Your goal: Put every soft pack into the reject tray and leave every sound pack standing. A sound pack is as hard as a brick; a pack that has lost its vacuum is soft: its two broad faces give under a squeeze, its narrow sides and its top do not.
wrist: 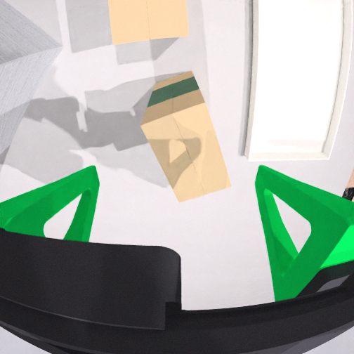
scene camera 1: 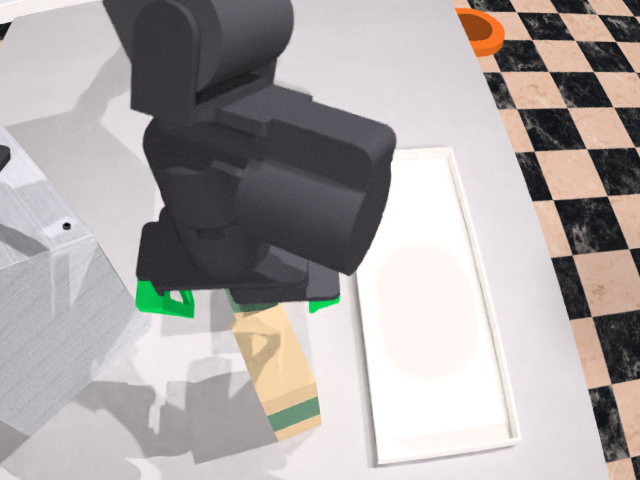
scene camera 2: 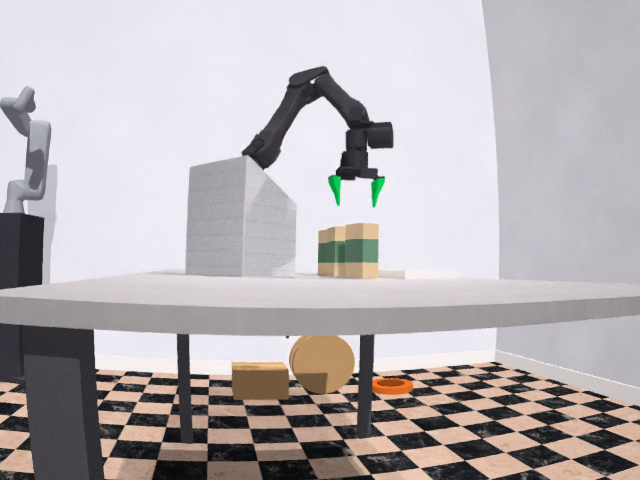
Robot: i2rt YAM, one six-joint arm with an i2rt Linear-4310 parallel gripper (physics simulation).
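Where they show: gripper, fingertip midpoint: [scene camera 1: 251,308] [scene camera 2: 356,206]; arm's base at its link origin: [scene camera 2: 242,185].
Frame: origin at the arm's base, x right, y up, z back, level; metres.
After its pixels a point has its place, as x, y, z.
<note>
A tan pack with a green band [scene camera 1: 276,361] {0.084, -0.107, -0.324} [scene camera 2: 361,250] {0.116, -0.176, -0.312} [wrist: 185,155] stands upright at the near end of the row, turned slightly. A second pack [scene camera 1: 253,307] {-0.011, -0.197, -0.280} [scene camera 2: 336,253] {-0.009, -0.181, -0.263} [wrist: 148,20] stands behind it, mostly hidden by the arm in scene view 1. A sliver of a third pack [scene camera 2: 323,252] {-0.153, -0.175, -0.238} shows at the left in scene view 2. My gripper [scene camera 1: 251,310] {0.058, -0.059, -0.306} [scene camera 2: 356,205] {0.058, -0.059, -0.306} [wrist: 176,173] is open, fingers pointing down, above the tops of the packs and holding nothing. The white reject tray [scene camera 1: 449,450] {0.130, -0.225, -0.491} [scene camera 2: 429,274] {0.131, -0.234, -0.487} [wrist: 287,157] lies to the right; no pack shows in its visible part.
A grey metal block [scene camera 1: 46,330] {0.071, -0.114, -0.092} [scene camera 2: 217,222] {0.093, -0.112, 0.052} [wrist: 15,85] stands left of the packs and bears the arm's base. The table edge runs right of the tray. An orange ring [scene camera 1: 496,46] [scene camera 2: 392,391], a brown box [scene camera 2: 260,384] and a round tan disc [scene camera 2: 323,361] are below table height.
</note>
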